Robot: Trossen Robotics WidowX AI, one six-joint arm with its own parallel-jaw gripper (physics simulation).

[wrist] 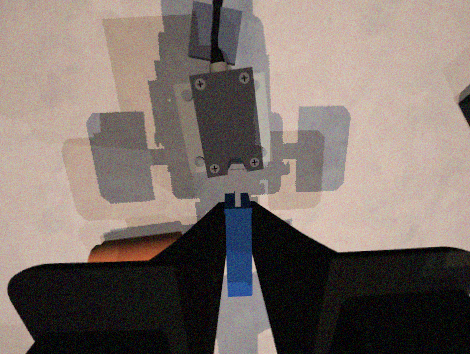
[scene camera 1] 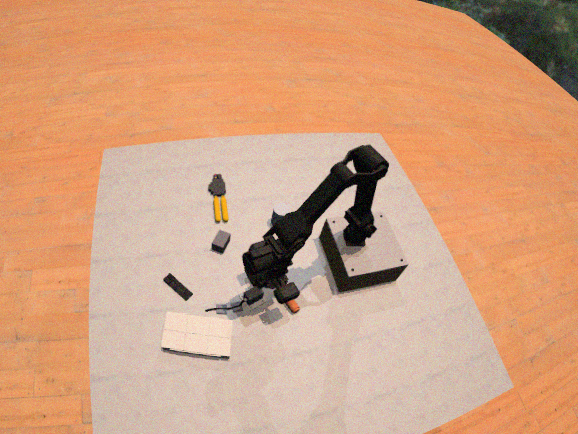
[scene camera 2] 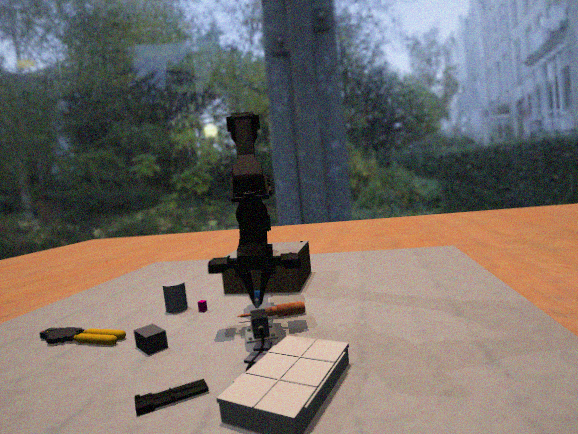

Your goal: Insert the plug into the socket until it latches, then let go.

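Seen in the pictures: gripper, fingertip midpoint: (wrist: 236, 209) (scene camera 1: 266, 285) (scene camera 2: 257, 304); arm's base, link origin: (scene camera 1: 354, 237).
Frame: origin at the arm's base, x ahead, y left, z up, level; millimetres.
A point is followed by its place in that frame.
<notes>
The blue plug (wrist: 239, 250) @(z -37, x 266, y 135 mm) (scene camera 2: 257, 295) @(z -37, x 276, y 141 mm) is held upright between the fingertips of my gripper (wrist: 236, 209) @(z -55, x 277, y 139 mm) (scene camera 2: 257, 303) @(z -55, x 277, y 139 mm), which is shut on it. The socket, a dark grey screwed housing (wrist: 227, 120) @(z -60, x 317, y 162 mm) (scene camera 2: 259, 325) @(z -74, x 337, y 172 mm) (scene camera 1: 253, 295) @(z -60, x 316, y 170 mm) on a pale base, lies straight ahead of the plug, with its notched mouth facing it. A stretch of grey shows between the blue body and the housing in the wrist view. I cannot tell how far the plug's nose reaches into the mouth. In scene camera 1 the arm hides the plug and fingertips.
An orange-handled screwdriver (scene camera 1: 293, 306) @(z -78, x 199, y 197 mm) (scene camera 2: 287, 309) @(z -86, x 219, y 180 mm) (wrist: 135, 247) @(z -83, x 214, y 185 mm) lies beside and below the gripper. A black cable (wrist: 216, 30) @(z -98, x 364, y 189 mm) leaves the socket's far end. A white-topped box (scene camera 1: 197, 334) @(z -70, x 475, y 294 mm) (scene camera 2: 290, 382) @(z -69, x 513, y 307 mm), black bar (scene camera 1: 178, 286) @(z -97, x 540, y 132 mm), grey block (scene camera 1: 220, 241) @(z -70, x 413, y -21 mm), yellow-handled pliers (scene camera 1: 220, 202) @(z -87, x 416, y -197 mm), dark cylinder (scene camera 2: 175, 298) @(z -67, x 236, y -116 mm) and magenta cube (scene camera 2: 202, 305) @(z -87, x 220, y -48 mm) lie around.
</notes>
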